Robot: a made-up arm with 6 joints. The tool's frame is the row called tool. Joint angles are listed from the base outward.
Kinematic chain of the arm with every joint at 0, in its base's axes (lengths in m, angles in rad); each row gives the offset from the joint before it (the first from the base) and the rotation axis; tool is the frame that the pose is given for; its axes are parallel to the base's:
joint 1: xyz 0 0 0.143 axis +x
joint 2: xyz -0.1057 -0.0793 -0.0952 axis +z
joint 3: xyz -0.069 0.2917 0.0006 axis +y
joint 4: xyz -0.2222 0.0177 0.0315 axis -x
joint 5: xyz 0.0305 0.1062 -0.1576 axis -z
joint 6: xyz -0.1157 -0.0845 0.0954 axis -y
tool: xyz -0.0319 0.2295 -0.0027
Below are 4 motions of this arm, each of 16 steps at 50 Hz.
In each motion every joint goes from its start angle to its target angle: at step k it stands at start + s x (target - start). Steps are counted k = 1, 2, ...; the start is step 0. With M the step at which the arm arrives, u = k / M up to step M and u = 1 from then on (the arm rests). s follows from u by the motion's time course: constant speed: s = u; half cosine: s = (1 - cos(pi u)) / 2; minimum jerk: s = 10 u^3 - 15 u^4 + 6 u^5.
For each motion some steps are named. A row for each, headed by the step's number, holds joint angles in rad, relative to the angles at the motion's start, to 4 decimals.
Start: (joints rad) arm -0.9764 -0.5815 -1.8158 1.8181 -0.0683 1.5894
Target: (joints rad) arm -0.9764 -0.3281 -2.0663 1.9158 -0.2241 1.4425
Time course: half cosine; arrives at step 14
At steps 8, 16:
8: 0.0000 0.1549 -0.1531 0.0597 -0.0952 -0.0898
16: 0.0000 0.2534 -0.2505 0.0977 -0.1558 -0.1469

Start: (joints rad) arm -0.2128 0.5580 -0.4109 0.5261 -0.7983 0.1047
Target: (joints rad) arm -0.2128 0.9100 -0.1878 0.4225 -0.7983 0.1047
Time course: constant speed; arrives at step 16
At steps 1, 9, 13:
1: 0.0000 0.0220 0.0139 -0.0065 0.0000 0.0000
9: 0.0000 0.1980 0.1255 -0.0583 0.0000 0.0000
13: 0.0000 0.2860 0.1813 -0.0842 0.0000 0.0000

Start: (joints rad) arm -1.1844 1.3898 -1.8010 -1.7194 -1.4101 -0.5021
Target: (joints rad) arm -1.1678 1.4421 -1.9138 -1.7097 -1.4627 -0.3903
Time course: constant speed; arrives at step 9
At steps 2, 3, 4, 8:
2: 0.0037 0.0116 -0.0251 0.0022 -0.0117 0.0248
3: 0.0055 0.0174 -0.0376 0.0032 -0.0175 0.0373
4: 0.0074 0.0232 -0.0501 0.0043 -0.0234 0.0497
8: 0.0148 0.0465 -0.1003 0.0086 -0.0468 0.0994

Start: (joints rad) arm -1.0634 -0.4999 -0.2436 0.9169 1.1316 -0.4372
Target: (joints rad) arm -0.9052 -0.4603 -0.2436 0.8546 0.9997 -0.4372
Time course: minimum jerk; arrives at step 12
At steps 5, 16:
5: 0.0548 0.0137 0.0000 -0.0216 -0.0457 0.0000
16: 0.1582 0.0396 0.0000 -0.0623 -0.1319 0.0000

